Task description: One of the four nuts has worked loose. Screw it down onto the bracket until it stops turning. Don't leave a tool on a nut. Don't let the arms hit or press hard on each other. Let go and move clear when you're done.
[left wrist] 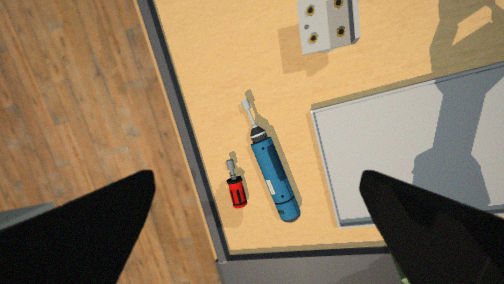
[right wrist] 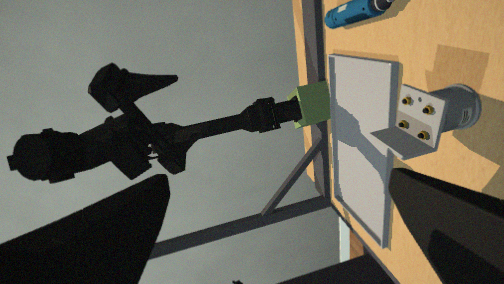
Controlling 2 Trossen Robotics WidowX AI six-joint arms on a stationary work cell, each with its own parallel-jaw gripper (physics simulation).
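Frame: origin at the left arm's base, x left, y back, z up, level; metres.
Where they show: left gripper, fingertip midpoint: (left wrist: 259, 179) (right wrist: 195, 102); right gripper, fingertip midpoint: (right wrist: 278, 181); left arm's base at its link origin: (right wrist: 296, 109).
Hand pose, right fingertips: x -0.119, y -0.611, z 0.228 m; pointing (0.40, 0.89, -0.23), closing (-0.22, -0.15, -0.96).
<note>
Each offset is from my right fingertips to the top centre of the thing. "pt": to the spot under its first point.
A light grey angled bracket (left wrist: 320, 25) (right wrist: 414, 114) carries several brass-coloured nuts with dark centres; which one is loose I cannot tell. A blue power driver @(dz -0.272, dx +0.223, dy +0.311 m) (left wrist: 272, 170) (right wrist: 350, 13) with a socket tip lies on the table. A short red-handled nut driver @(dz -0.283, dx +0.309, dy +0.302 m) (left wrist: 237, 192) lies beside it in the left wrist view. My left gripper (left wrist: 259, 179) is open and empty, high above both tools. My right gripper (right wrist: 278, 181) is open and empty, with the bracket beyond its right finger in the right wrist view. No tool is on a nut.
A shallow grey tray @(dz -0.297, dx -0.025, dy +0.486 m) (left wrist: 370, 125) (right wrist: 362, 82) lies between the driver and the front edge area. A dark grey cylinder (right wrist: 456, 111) stands behind the bracket. The other black arm (right wrist: 215, 131) extends from a green mount @(dz -0.228, dx +0.119, dy +0.611 m) (right wrist: 314, 105) at the table edge. A dark rim @(pt dz -0.293, dx +0.297, dy +0.119 m) (left wrist: 175, 110) borders the table.
</note>
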